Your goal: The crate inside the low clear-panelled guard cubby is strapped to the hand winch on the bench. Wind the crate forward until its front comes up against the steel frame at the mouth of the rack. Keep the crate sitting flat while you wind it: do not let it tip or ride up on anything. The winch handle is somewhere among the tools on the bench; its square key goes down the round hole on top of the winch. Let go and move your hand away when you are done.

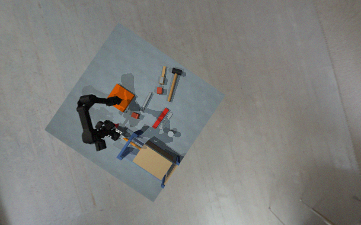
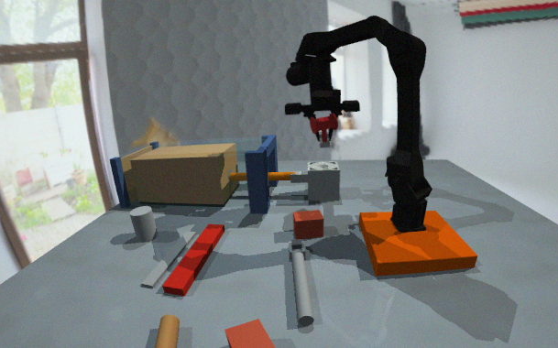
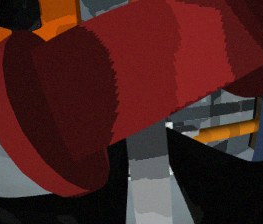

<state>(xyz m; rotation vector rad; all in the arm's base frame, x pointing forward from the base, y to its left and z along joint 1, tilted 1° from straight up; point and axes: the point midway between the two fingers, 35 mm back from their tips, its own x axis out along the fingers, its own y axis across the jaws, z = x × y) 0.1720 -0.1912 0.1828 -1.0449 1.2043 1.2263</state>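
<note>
My gripper tip is 2 cm below the grey crank handle and 1 cm to the left of it. Round my gripper tip: grey winch 14 cm below, 8 cm to the right, 2 cm behind; then red knob 4 cm to the left, 4 cm above; then frame 16 cm ahead, 8 cm to the right, 7 cm below.
</note>
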